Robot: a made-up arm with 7 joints.
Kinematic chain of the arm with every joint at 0, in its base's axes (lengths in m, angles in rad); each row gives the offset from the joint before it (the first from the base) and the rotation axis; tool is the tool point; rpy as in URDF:
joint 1: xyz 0 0 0.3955 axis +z
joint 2: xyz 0 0 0 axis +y
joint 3: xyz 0 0 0.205 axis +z
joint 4: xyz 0.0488 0 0 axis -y
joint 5: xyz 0.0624 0 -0.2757 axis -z
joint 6: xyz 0 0 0 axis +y
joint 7: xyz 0.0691 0 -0.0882 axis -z
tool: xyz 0 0 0 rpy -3.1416 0 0
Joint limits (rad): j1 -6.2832..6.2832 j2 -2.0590..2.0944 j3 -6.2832..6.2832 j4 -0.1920..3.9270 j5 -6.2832..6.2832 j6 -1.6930..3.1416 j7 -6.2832..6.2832
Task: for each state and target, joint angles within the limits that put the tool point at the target. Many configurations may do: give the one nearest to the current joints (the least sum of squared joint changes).
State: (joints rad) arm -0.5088 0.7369 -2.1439 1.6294 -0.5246 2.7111 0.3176
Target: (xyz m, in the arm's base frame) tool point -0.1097 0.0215 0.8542
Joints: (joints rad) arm -0.7040 0.4824 -2.6765 2.1727 -0.8746 2.1184 0.3176
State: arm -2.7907 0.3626 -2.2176 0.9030 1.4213 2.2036 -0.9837
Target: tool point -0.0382 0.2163 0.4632
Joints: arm -2.6977 0.5301 -2.3900 0.6307 1.1885 2.6054 -0.9837
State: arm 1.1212 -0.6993 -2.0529 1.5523 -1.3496 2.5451 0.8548
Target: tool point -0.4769 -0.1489 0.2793
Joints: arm 0.2162 -1.1718 -2.6369 2.0655 -1.6592 1.9629 0.8548
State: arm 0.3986 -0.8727 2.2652 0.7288 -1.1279 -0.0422 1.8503
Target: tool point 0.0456 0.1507 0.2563
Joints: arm 0.6579 -1.2246 1.8526 -0.0512 -1.2436 0.0798 1.8503
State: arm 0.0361 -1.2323 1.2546 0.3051 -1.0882 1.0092 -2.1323
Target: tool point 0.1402 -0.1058 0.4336
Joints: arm -0.6327 -1.4862 1.0570 -0.1776 -1.1626 1.1412 -2.1323
